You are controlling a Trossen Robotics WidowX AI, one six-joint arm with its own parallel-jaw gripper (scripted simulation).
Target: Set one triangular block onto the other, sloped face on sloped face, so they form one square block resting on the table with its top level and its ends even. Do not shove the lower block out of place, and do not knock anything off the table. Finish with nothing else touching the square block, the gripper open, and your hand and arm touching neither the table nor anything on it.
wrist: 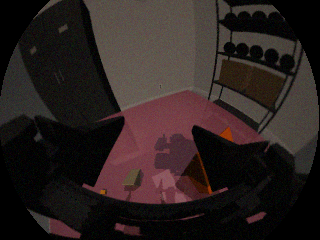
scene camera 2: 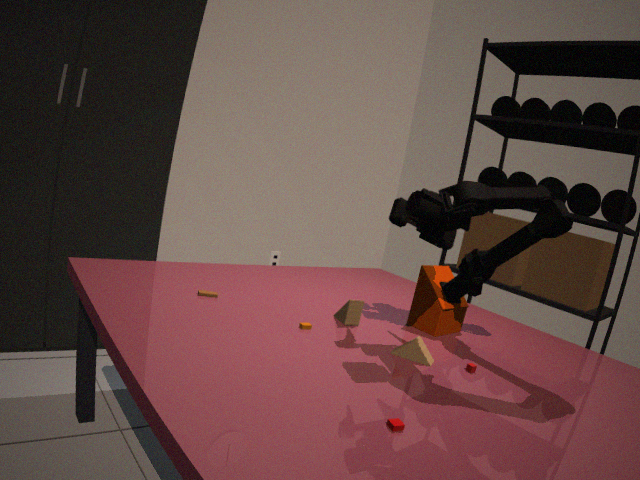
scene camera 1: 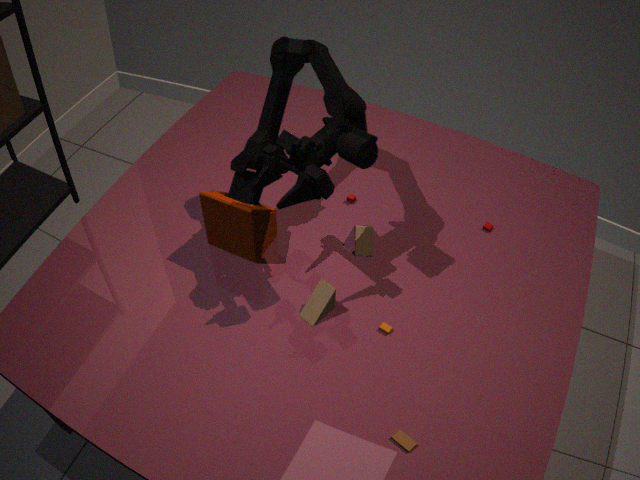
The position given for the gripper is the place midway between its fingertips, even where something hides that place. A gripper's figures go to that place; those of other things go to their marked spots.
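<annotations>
The gripper point(scene camera 1: 264, 198): 1.09 m from the lens. Triangular block point(scene camera 1: 322, 301): 1.2 m from the lens.
</annotations>
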